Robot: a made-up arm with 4 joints. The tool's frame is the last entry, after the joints.
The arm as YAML. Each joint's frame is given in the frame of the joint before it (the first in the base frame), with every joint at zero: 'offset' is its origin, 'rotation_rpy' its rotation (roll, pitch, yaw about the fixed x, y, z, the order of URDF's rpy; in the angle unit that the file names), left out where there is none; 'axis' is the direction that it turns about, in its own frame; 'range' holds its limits. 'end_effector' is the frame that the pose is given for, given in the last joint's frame.
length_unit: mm
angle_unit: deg
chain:
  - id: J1
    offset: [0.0, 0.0, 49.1]
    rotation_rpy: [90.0, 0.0, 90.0]
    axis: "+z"
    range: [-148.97, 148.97]
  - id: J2
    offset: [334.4, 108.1, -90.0]
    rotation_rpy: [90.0, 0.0, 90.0]
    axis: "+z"
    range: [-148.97, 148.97]
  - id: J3
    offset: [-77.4, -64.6, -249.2]
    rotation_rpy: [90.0, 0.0, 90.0]
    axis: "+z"
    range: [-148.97, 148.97]
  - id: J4
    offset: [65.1, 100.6, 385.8]
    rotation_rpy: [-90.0, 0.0, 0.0]
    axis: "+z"
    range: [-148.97, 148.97]
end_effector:
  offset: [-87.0, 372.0, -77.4]
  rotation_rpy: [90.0, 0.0, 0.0]
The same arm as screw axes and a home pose.
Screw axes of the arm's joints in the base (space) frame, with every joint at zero. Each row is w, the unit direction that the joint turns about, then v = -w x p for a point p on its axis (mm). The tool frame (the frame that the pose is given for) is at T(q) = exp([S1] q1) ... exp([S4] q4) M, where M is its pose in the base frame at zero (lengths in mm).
S1: w 1 0 0 v 0.0 49.1 0.0
S2: w 0 1 0 v -157.2 0.0 -90.0
S3: w 0 0 1 v 85.2 154.6 0.0
S4: w 0 1 0 v -465.6 0.0 -89.5
M: xyz -176.5 108.4 93.6 (mm) quaternion w x y z 1 0 0 0
Joint limits (deg, base to tool): -148.97..148.97 -148.97..148.97 -148.97..148.97 -148.97..148.97

